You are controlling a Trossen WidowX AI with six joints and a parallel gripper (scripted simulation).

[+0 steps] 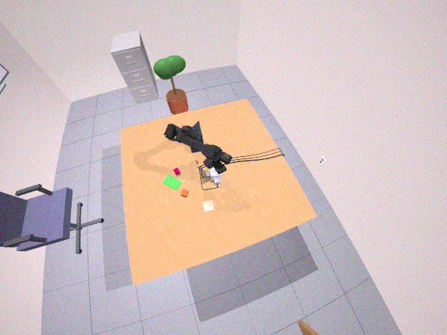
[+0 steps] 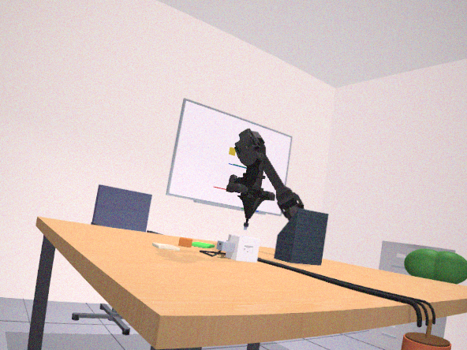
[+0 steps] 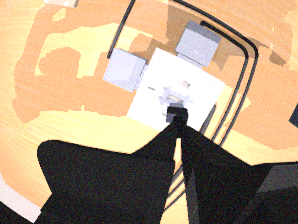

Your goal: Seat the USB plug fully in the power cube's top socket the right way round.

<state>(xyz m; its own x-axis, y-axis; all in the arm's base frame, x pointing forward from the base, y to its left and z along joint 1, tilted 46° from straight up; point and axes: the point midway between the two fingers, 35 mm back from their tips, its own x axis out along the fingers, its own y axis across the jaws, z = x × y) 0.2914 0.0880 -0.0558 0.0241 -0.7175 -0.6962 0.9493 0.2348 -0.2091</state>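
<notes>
Now: gripper tip 2 cm above the dark USB plug. The rest, counted from my gripper tip: pink block: 29 cm to the right, 12 cm below, 9 cm behind; white pad: 22 cm ahead, 13 cm below, 10 cm to the right; orange block: 25 cm to the right, 12 cm below, 10 cm ahead.
</notes>
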